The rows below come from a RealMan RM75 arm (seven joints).
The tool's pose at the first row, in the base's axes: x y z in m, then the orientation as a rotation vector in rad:
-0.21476 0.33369 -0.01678 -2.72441 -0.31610 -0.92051
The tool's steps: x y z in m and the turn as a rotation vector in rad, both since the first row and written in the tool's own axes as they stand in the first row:
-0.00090 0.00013 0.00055 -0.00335 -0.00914 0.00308
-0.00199 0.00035 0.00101 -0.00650 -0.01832 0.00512
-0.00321 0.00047 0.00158 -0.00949 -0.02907 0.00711
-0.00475 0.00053 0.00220 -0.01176 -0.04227 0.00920
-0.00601 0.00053 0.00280 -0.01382 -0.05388 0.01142
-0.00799 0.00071 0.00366 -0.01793 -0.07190 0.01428
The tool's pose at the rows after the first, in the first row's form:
-0.21511 0.33362 -0.01778 -2.73213 -0.31229 -0.90884
-0.21564 0.33341 -0.01884 -2.73974 -0.31000 -0.89726
-0.21623 0.33332 -0.02005 -2.74799 -0.30812 -0.88349
-0.21706 0.33326 -0.02149 -2.75678 -0.30683 -0.86605
-0.21770 0.33328 -0.02273 -2.76445 -0.30512 -0.85058
-0.21871 0.33312 -0.02464 -2.77709 -0.30292 -0.82697

